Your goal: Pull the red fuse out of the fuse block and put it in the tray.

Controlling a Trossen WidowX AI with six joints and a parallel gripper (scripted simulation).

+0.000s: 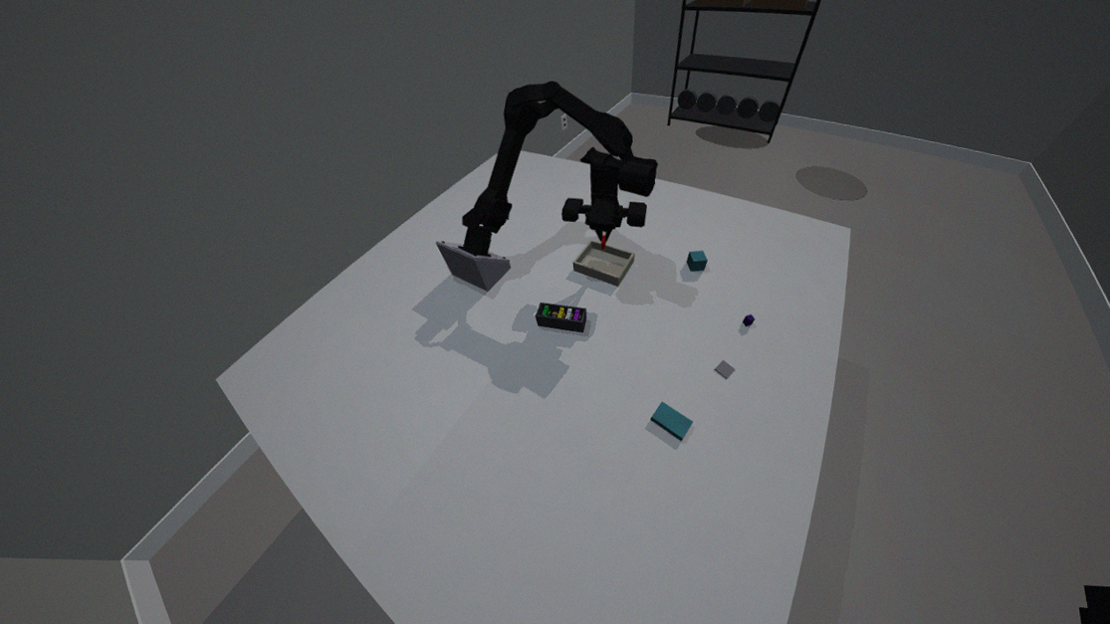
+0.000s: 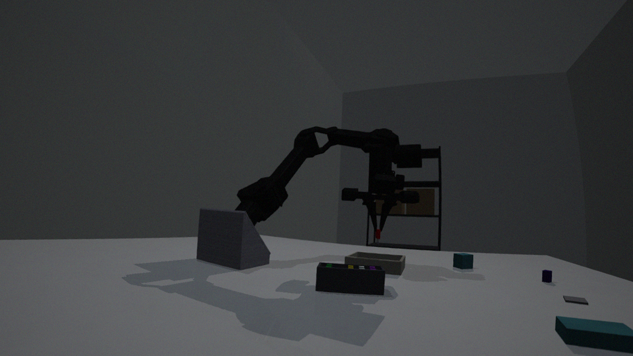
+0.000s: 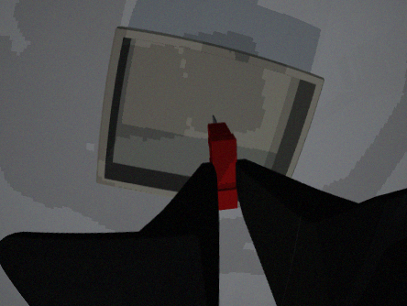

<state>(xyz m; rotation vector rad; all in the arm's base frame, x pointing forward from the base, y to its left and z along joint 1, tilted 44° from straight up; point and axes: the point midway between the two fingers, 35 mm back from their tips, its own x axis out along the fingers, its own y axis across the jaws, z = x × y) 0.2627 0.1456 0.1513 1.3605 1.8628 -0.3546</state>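
Right now the red fuse is 1 cm below my gripper tip. Round my gripper tip: beige tray: 9 cm below; teal cube: 20 cm ahead, 14 cm to the left, 7 cm below; flat grey tile: 38 cm ahead, 11 cm to the right, 9 cm below.
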